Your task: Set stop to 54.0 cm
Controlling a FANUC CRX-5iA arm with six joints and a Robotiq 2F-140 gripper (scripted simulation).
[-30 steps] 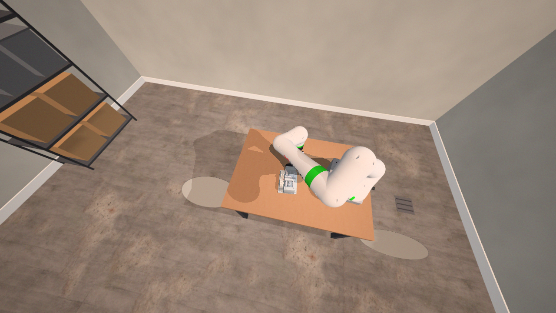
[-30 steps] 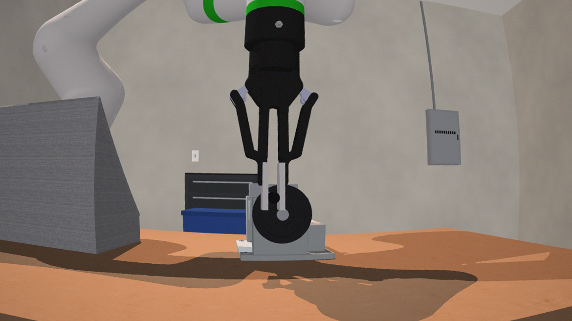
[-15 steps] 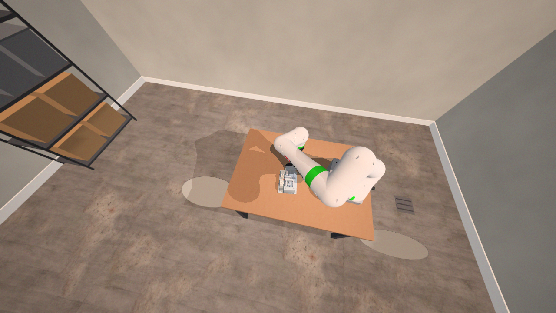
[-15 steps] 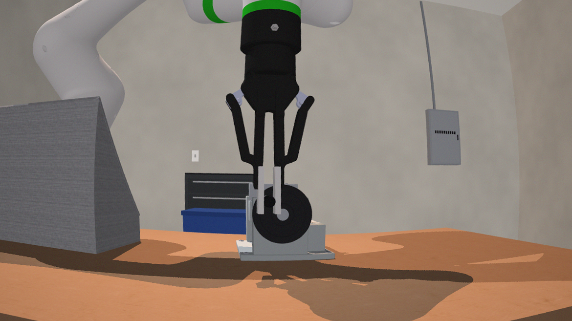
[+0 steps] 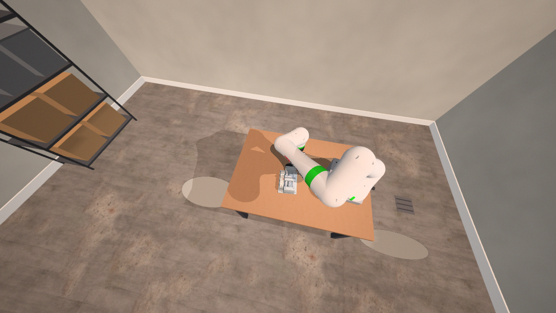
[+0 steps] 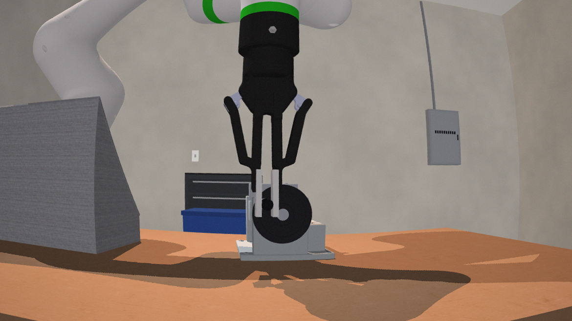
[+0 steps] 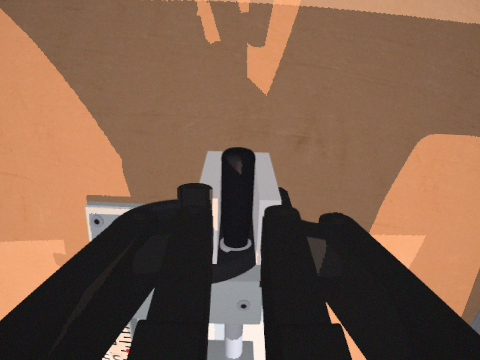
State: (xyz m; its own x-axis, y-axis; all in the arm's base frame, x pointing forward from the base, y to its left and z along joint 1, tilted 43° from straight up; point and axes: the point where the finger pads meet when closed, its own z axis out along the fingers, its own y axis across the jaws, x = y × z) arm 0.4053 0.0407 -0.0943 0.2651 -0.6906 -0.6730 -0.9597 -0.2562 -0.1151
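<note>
Right now my hand is 20 mm above the black crank knob. Round my hand: sliding stop block (150 mm to the left, 20 mm below); then black handwheel (20 mm to the left, 20 mm below).
</note>
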